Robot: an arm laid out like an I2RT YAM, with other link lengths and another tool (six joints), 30 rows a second.
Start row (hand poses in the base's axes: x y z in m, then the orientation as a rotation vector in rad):
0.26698, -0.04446, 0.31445, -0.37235, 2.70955, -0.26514
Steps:
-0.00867, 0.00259, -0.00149, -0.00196, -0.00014, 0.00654
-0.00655, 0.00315, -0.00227, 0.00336, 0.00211, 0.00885
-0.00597, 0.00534, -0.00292, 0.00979, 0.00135, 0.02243
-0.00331, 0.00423, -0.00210, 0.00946, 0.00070, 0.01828
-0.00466, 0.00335, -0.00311, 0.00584, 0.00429, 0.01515
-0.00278, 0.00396, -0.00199, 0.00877, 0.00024, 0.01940
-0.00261, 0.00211, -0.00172, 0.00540, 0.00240, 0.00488
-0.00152, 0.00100, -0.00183, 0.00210, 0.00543, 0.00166
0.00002, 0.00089, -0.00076, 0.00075, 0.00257, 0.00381
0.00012, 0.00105, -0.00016, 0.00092, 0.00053, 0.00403
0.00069, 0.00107, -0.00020, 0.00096, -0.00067, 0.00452
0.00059, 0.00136, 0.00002, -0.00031, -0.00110, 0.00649
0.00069, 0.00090, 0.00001, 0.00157, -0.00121, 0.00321
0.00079, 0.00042, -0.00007, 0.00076, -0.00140, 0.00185
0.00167, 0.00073, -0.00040, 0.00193, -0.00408, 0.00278
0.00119, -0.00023, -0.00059, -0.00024, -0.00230, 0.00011
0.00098, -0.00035, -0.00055, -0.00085, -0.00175, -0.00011
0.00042, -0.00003, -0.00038, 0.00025, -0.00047, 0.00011
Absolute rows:
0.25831, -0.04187, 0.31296, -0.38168, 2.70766, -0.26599
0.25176, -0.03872, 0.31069, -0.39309, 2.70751, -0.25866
0.24579, -0.03338, 0.30777, -0.42068, 2.70300, -0.23884
0.24248, -0.02915, 0.30567, -0.44257, 2.69868, -0.22073
0.23782, -0.02580, 0.30256, -0.46211, 2.69854, -0.20782
0.23504, -0.02184, 0.30057, -0.48553, 2.69297, -0.19044
0.23243, -0.01973, 0.29885, -0.49097, 2.69370, -0.18128
0.23091, -0.01873, 0.29702, -0.49375, 2.69842, -0.17689
0.23093, -0.01784, 0.29626, -0.49919, 2.69977, -0.17430
0.23105, -0.01679, 0.29610, -0.50444, 2.69905, -0.17183
0.23174, -0.01572, 0.29590, -0.51007, 2.69701, -0.16942
0.23233, -0.01436, 0.29592, -0.51862, 2.69400, -0.16828
0.23302, -0.01346, 0.29593, -0.52218, 2.69177, -0.16553
0.23381, -0.01304, 0.29586, -0.52412, 2.68981, -0.16429
0.23548, -0.01231, 0.29546, -0.52636, 2.68490, -0.16180
0.23667, -0.01254, 0.29487, -0.52608, 2.68265, -0.16260
0.23765, -0.01289, 0.29432, -0.52581, 2.68103, -0.16416
0.23807, -0.01292, 0.29394, -0.52578, 2.68053, -0.16390

